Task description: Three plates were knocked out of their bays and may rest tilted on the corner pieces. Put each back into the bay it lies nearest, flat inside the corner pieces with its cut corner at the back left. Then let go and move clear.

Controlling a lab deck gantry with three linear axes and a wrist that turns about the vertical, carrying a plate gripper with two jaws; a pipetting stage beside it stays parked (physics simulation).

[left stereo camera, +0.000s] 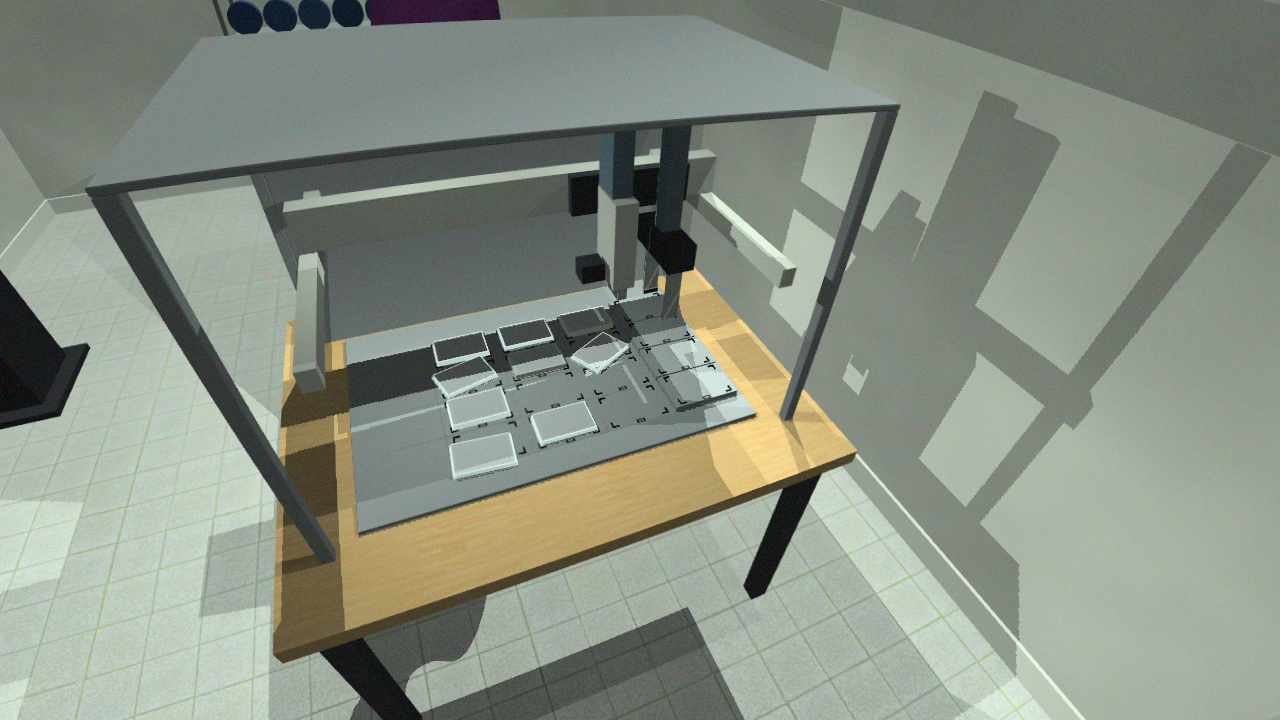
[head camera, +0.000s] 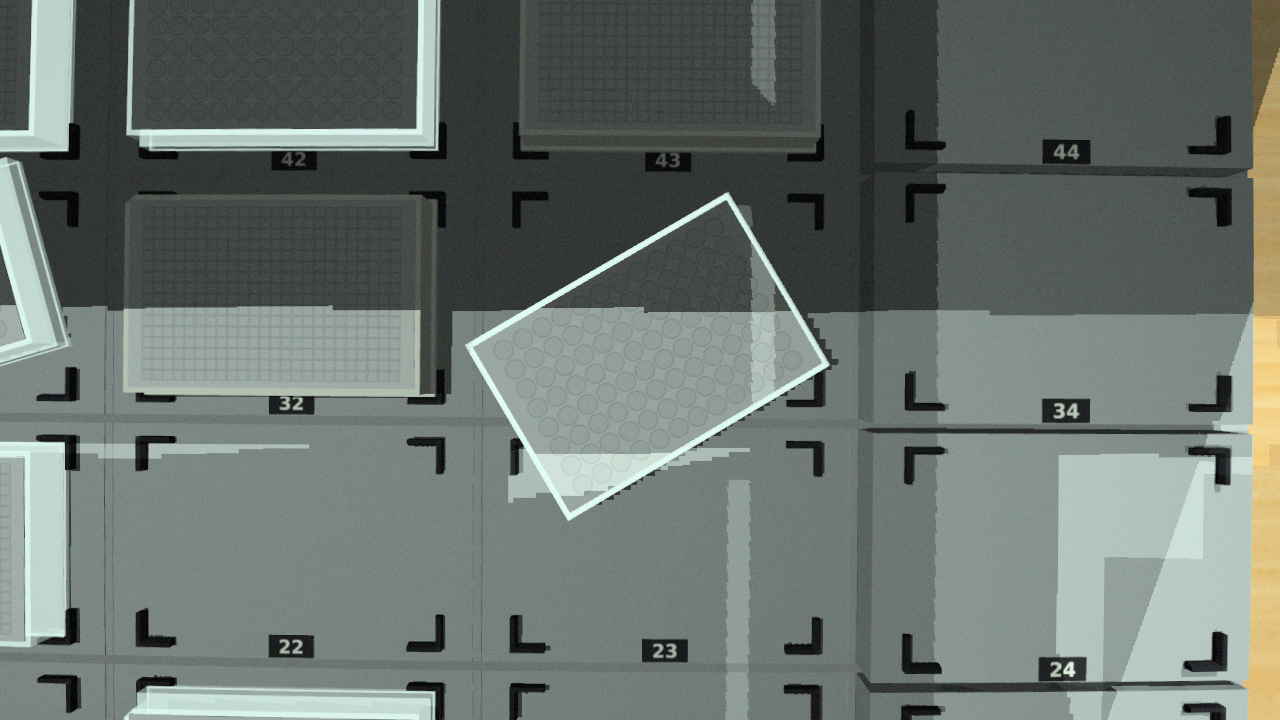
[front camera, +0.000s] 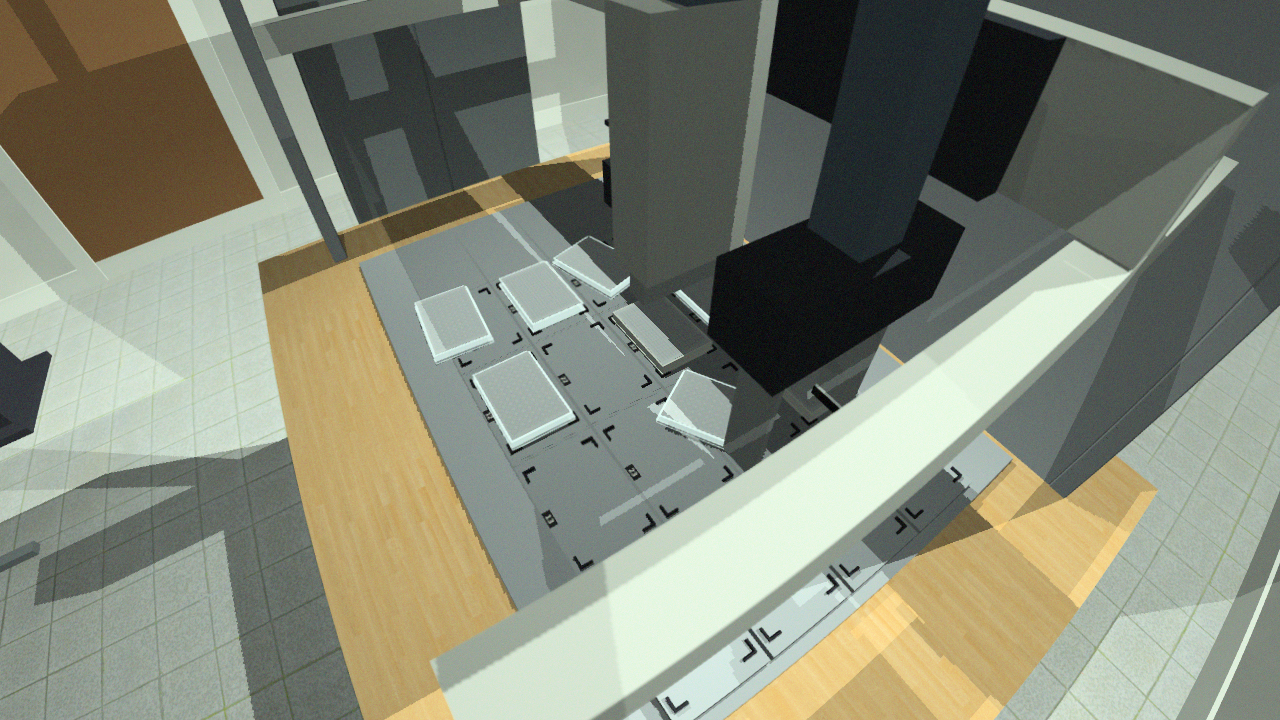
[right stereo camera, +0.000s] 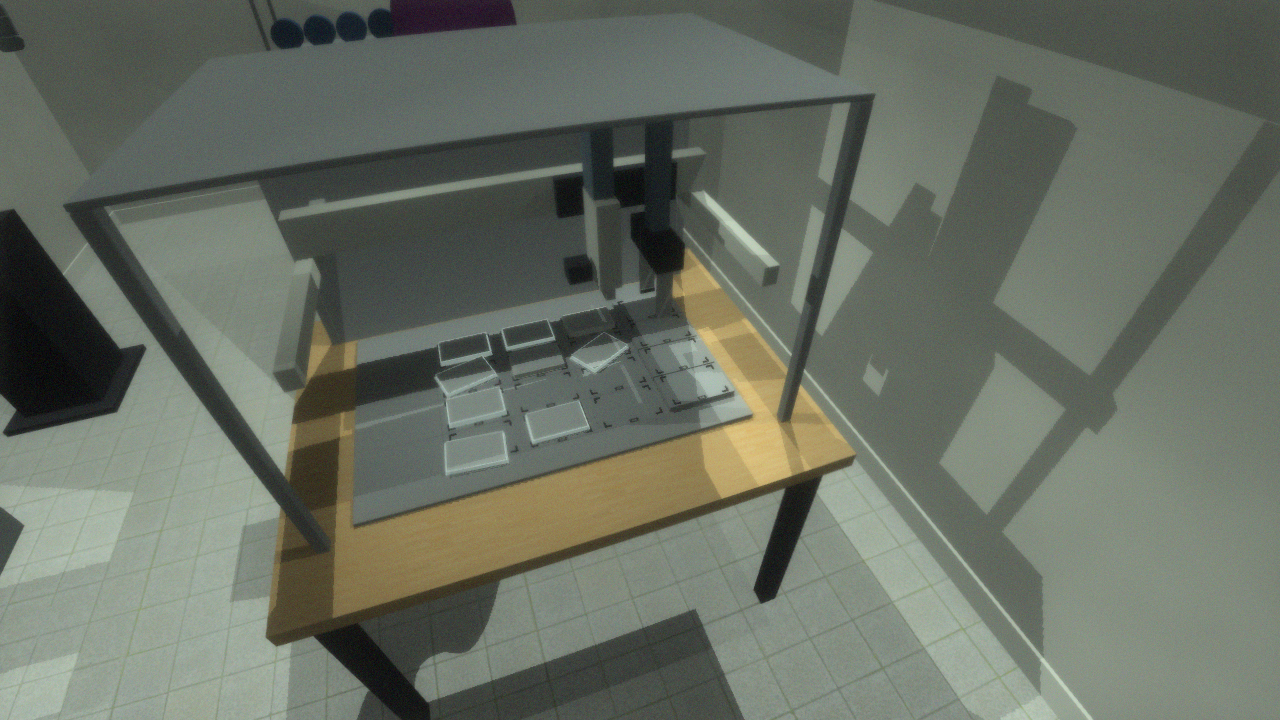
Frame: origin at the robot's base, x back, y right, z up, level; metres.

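Seen in the pictures: gripper, fingertip midpoint: [left stereo camera: 659, 303] [front camera: 787, 430] [right stereo camera: 654, 303]; robot's base at its link origin: [left stereo camera: 462, 469] [front camera: 434, 311] [right stereo camera: 455, 466].
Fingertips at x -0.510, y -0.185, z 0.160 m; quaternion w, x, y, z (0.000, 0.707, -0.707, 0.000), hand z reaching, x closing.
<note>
Pixels of each thing's top centre, then the offset from my fingertips to it. "*": a spot on its surface instead.
- bay 33 at a spot on its surface: [head camera: 644, 358] [front camera: 717, 408] [left stereo camera: 599, 350] [right stereo camera: 599, 350] * dx +0.128, dy -0.046, dz -0.144 m
- bay 31 at a spot on its surface: [head camera: 31, 259] * dx +0.393, dy -0.087, dz -0.154 m
- bay 11 at a spot on its surface: [front camera: 454, 322] [left stereo camera: 488, 450] [right stereo camera: 480, 448] * dx +0.451, dy +0.169, dz -0.145 m
- bay 32 at a spot on its surface: [head camera: 277, 295] [front camera: 662, 327] * dx +0.279, dy -0.071, dz -0.146 m
- bay 42 at a spot on its surface: [head camera: 277, 67] * dx +0.281, dy -0.165, dz -0.146 m
- bay 43 at a spot on its surface: [head camera: 666, 71] * dx +0.120, dy -0.164, dz -0.146 m
- bay 21 at a spot on its surface: [front camera: 539, 295] * dx +0.435, dy +0.041, dz -0.146 m
- bay 12 at a spot on its surface: [front camera: 523, 398] * dx +0.272, dy +0.143, dz -0.146 m
The knocked plate at bay 33 [front camera: 702, 402] [head camera: 644, 358] [left stereo camera: 599, 351] [right stereo camera: 599, 351] lies turned well askew; its front left corner reaches over bay 23's back left corner piece. The plate at bay 31 [front camera: 586, 266] [head camera: 31, 259] [left stereo camera: 463, 377] [right stereo camera: 465, 377] is turned askew, partly in the head view. The plate at bay 11 [front camera: 454, 322] [left stereo camera: 483, 454] [right stereo camera: 476, 452] sits shifted left of its corner pieces. Exact tilts and cut corners cannot be told. My gripper [left stereo camera: 660, 302] [right stereo camera: 654, 302] hangs open and empty at the back right, its jaws apart; the head view does not show it.
Seated plates include those at bay 32 [front camera: 648, 335] [head camera: 277, 295], bay 42 [head camera: 277, 67], bay 43 [head camera: 666, 71], bay 21 [front camera: 539, 295] and bay 12 [front camera: 523, 398]. The parked pipetting stage [front camera: 680, 134] [left stereo camera: 617, 241] [right stereo camera: 604, 241] stands left of the gripper. Frame posts rise around the deck.
</note>
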